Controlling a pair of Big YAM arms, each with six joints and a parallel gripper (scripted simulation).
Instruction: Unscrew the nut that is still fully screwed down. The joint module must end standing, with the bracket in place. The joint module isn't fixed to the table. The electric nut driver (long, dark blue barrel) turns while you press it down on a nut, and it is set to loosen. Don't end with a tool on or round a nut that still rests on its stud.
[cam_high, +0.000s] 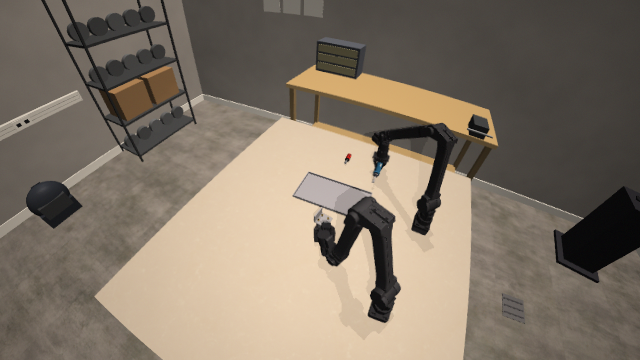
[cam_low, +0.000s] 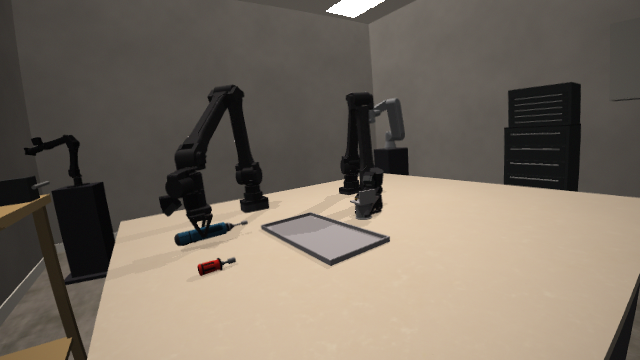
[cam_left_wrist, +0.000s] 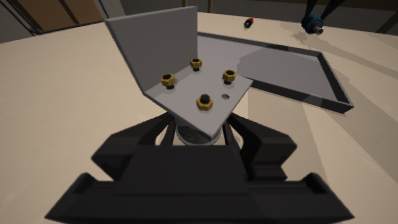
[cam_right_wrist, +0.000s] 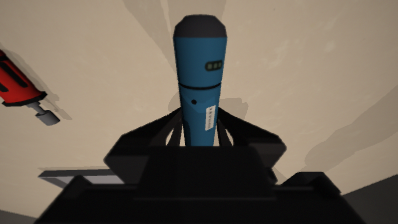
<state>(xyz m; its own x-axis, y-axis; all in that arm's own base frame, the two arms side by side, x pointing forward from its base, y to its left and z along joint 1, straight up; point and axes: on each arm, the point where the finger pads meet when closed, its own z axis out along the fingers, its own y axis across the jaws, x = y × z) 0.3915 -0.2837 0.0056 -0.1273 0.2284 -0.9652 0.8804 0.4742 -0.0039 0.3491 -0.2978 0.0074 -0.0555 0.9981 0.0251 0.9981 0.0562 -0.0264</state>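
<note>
The joint module lies 10 mm above my left hand. Also, from my left hand: red-handled tool 550 mm to the right, 170 mm ahead, 10 mm below; then bracket 50 mm above; then grey tray 220 mm to the right, 70 mm ahead, 20 mm below.
</note>
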